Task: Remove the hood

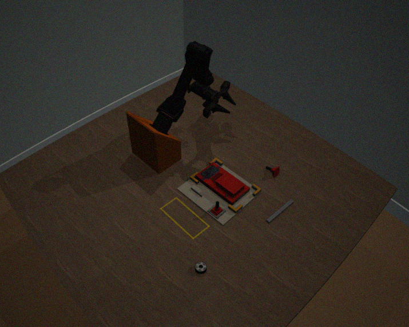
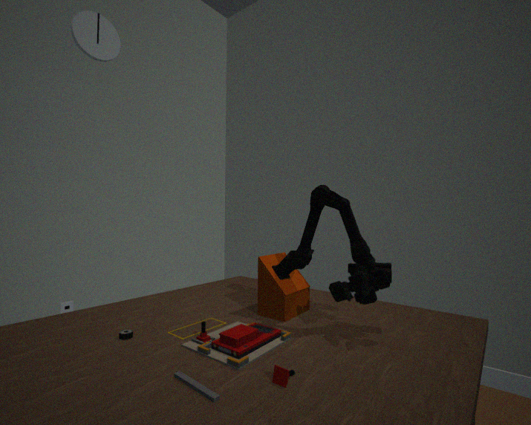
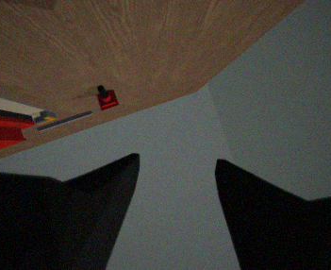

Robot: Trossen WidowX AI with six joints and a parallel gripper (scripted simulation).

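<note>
My gripper tip is now 24 cm short of the red hood, 25 cm to the left of it and 10 cm above it. The rest, counted from my gripper tip: grey ring: 42 cm ahead, 58 cm to the right, 13 cm below; grey bar: 45 cm ahead, 18 cm to the right, 14 cm below.
</note>
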